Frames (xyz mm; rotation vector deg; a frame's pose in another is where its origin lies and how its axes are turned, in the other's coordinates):
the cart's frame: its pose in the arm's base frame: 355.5 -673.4 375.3 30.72 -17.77 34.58
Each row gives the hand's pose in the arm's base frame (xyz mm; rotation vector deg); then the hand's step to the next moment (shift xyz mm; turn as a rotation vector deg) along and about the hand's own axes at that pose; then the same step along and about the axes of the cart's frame.
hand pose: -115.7 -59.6 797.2 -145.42 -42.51 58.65
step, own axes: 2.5 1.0 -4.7 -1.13 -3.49 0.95
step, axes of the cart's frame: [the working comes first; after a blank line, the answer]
step, axes of the arm's base frame: 5.2 0.2 1.4 -2.58 2.30 1.55

4.8 -2.5 0.4 -0.33 3.76 0.29
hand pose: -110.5 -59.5 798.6 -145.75 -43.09 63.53
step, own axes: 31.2 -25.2 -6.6 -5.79 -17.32 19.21
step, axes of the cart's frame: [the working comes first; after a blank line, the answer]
step, axes of the arm's base frame: 13.9 38.0 -3.5 -23.64 11.83 -1.97

26.6 16.6 -25.8 -14.00 21.85 -5.37
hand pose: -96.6 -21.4 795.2 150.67 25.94 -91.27
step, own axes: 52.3 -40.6 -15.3 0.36 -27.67 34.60
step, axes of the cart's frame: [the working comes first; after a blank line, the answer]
step, axes of the arm's base frame: 25.1 53.6 -33.5 -36.98 20.40 -13.38

29.7 9.0 -60.4 -25.43 31.55 -17.92
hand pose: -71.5 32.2 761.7 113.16 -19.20 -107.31
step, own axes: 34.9 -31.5 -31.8 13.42 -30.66 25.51
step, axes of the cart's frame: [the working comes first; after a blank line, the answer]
step, axes of the arm's base frame: 31.1 16.8 -44.4 -27.26 18.49 -26.19

13.1 -24.4 -49.5 -24.12 19.39 -28.52
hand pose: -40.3 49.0 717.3 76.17 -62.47 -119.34
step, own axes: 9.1 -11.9 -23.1 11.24 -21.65 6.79
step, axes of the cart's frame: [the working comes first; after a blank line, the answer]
step, axes of the arm's base frame: 17.2 -8.2 -19.8 -9.99 7.51 -22.02

1.4 -23.8 -13.8 -13.78 2.84 -21.05
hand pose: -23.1 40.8 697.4 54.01 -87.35 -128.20
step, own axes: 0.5 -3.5 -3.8 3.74 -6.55 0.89
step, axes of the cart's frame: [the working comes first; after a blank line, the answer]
step, axes of the arm's base frame: 2.5 -1.6 -4.2 -2.52 1.24 -7.06

-0.5 -4.3 -2.9 -4.41 -0.31 -6.17
